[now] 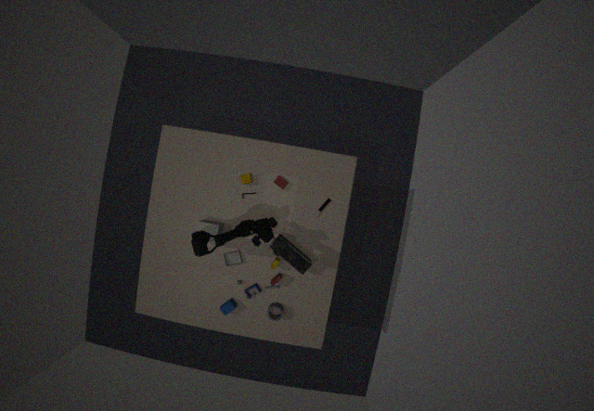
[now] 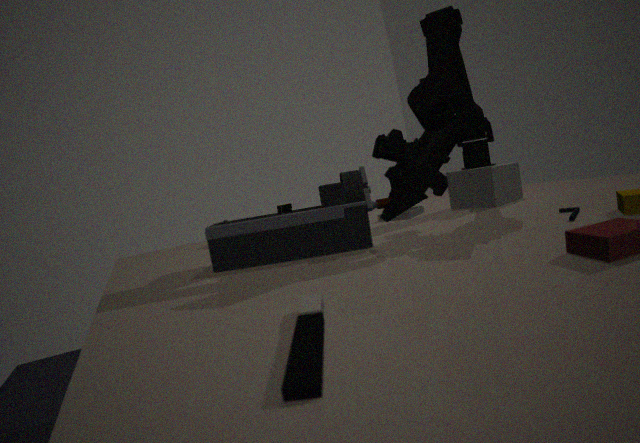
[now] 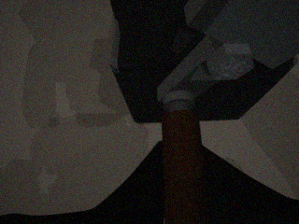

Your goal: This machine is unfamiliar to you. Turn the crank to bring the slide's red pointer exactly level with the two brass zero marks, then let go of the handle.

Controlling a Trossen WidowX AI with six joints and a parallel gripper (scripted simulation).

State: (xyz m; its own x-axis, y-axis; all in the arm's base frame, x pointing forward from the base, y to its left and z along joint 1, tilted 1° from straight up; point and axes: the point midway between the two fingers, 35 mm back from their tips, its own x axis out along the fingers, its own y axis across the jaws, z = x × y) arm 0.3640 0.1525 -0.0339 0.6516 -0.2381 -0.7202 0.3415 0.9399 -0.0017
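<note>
My gripper tip is 2 cm past the brown crank handle, 1 cm to the right of it and 3 cm below it. From my gripper tip the other things lie so: red pointer: 14 cm ahead, 7 cm to the right, 5 cm above; grey plate: 19 cm behind, 24 cm to the right, 3 cm below; blue piece: 11 cm behind, 55 cm to the right, 2 cm below.
</note>
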